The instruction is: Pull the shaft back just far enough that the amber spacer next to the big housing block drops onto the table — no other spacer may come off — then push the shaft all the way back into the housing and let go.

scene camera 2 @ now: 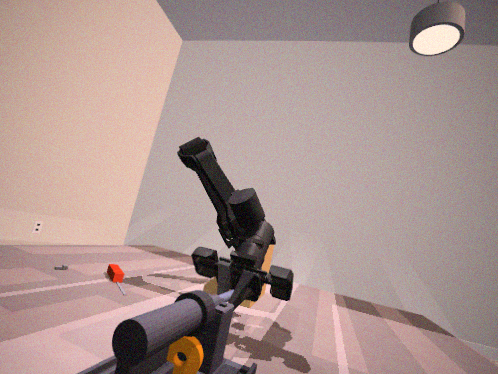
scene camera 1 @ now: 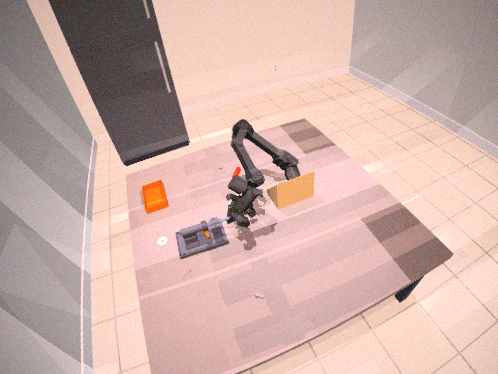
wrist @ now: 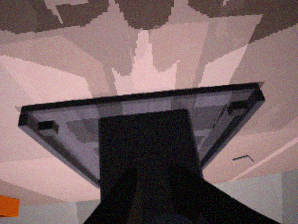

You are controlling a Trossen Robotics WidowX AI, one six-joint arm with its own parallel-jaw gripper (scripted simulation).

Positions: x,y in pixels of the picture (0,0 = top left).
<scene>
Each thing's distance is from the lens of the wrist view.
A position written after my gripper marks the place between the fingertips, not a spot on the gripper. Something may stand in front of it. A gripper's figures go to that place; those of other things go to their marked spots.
my gripper [wrist: 153,175]: 0.10 m
dark housing block [wrist: 99,138]: 0.14 m
</scene>
